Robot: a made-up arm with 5 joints.
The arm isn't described. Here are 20 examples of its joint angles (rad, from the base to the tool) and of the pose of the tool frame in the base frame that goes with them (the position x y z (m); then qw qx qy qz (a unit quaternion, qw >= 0)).
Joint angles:
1: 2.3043 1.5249 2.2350 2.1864 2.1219
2: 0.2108 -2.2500 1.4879 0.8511 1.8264
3: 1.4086 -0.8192 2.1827 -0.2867 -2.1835
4: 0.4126 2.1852 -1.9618 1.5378 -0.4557
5: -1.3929 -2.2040 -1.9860 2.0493 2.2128
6: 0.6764 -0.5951 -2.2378 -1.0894 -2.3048
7: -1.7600 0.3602 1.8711 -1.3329 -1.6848
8: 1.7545 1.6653 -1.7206 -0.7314 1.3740
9: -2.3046 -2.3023 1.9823 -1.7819 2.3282
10: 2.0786 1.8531 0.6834 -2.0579 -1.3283
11: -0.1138 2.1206 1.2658 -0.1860 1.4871
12: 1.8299 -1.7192 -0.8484 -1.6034 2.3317
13: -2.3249 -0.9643 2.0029 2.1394 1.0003
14: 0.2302 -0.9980 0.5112 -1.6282 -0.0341
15: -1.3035 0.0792 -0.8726 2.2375 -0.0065
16: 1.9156 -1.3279 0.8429 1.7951 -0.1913
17: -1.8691 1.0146 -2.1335 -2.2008 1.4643
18: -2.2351 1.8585 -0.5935 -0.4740 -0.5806
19: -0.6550 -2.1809 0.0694 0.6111 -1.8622
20: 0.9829 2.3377 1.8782 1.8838 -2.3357
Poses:
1: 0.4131 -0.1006 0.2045 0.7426 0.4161 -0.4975 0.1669
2: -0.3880 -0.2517 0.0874 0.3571 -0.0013 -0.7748 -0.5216
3: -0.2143 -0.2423 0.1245 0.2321 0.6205 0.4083 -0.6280
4: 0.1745 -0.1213 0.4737 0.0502 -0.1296 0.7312 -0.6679
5: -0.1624 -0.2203 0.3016 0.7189 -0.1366 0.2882 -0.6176
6: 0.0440 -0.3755 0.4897 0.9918 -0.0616 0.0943 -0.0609
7: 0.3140 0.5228 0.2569 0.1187 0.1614 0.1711 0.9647
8: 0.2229 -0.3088 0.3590 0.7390 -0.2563 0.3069 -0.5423
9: 0.0426 0.2764 0.1587 0.5935 -0.4410 0.3421 0.5798
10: 0.5229 0.0921 -0.1713 0.2537 0.7969 -0.5481 0.0122
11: 0.1693 -0.4787 -0.0122 0.4954 -0.0797 0.8457 -0.1816
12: 0.1481 0.0065 0.1825 0.9187 -0.1894 0.1364 0.3186
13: 0.0946 0.2702 -0.2700 0.6503 0.7187 0.2409 -0.0501
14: -0.1571 -0.5758 0.3728 0.2337 0.0898 -0.9587 0.1353
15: -0.2353 0.0258 0.4558 0.5170 0.0776 0.5389 -0.6606
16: 0.1887 -0.2214 -0.2804 0.8247 0.4998 0.0710 0.2549
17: -0.0481 0.1650 0.0304 0.1885 0.5364 0.6629 -0.4872
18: 0.4616 0.2209 0.5051 0.2488 -0.7000 0.3801 -0.5510
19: -0.1444 0.1021 0.3399 0.2062 -0.6901 -0.1897 0.6673
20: 0.1406 -0.1743 0.1074 0.9962 -0.0760 -0.0141 -0.0405
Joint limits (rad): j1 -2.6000..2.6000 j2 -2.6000..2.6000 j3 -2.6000..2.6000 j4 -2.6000..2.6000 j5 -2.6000..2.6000
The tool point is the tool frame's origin. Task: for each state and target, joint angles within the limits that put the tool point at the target. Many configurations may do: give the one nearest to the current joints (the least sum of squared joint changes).
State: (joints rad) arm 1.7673 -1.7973 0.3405 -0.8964 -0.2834
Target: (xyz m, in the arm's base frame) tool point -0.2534 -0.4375 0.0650
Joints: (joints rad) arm 1.4860 -1.5508 0.6426 -0.2209 -0.8267
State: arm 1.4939 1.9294 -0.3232 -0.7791 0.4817
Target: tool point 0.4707 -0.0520 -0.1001
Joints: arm 1.8467 2.6000 -0.6560 -0.8512 0.9929
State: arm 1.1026 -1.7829 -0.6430 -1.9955 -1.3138
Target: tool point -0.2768 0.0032 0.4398
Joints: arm 1.0599 -1.2766 -1.3504 -2.2384 -1.5518
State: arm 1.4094 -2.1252 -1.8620 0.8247 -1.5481
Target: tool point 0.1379 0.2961 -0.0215
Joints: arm 1.8763 -2.5104 -1.8428 0.2205 -0.9043
